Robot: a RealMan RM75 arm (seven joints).
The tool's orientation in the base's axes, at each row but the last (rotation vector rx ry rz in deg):
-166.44 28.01 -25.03
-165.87 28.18 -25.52
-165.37 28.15 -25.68
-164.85 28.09 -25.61
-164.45 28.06 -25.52
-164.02 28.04 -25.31
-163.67 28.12 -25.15
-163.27 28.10 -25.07
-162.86 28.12 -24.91
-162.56 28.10 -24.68
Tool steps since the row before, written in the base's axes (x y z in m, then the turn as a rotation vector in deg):
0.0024 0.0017 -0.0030 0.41 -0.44 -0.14
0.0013 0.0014 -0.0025 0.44 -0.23 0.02
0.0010 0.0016 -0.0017 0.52 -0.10 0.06
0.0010 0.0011 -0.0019 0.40 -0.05 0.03
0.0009 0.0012 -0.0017 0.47 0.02 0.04
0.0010 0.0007 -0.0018 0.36 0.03 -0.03
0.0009 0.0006 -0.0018 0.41 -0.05 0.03
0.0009 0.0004 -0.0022 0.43 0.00 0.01
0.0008 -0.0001 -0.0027 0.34 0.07 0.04
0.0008 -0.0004 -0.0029 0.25 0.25 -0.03
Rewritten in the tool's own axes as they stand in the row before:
0.0008 -0.0017 0.0038 0.48 0.32 0.21
0.0000 -0.0011 0.0029 0.48 0.08 0.09
-0.0001 -0.0014 0.0021 0.52 -0.07 0.10
0.0000 -0.0009 0.0022 0.39 -0.08 0.09
-0.0001 -0.0010 0.0021 0.43 -0.17 0.12
0.0002 -0.0005 0.0021 0.31 -0.13 0.15
0.0001 -0.0004 0.0021 0.39 -0.08 0.10
0.0001 -0.0001 0.0024 0.39 -0.13 0.13
0.0001 0.0006 0.0028 0.29 -0.17 0.08
0.0001 0.0009 0.0029 0.13 -0.29 0.15

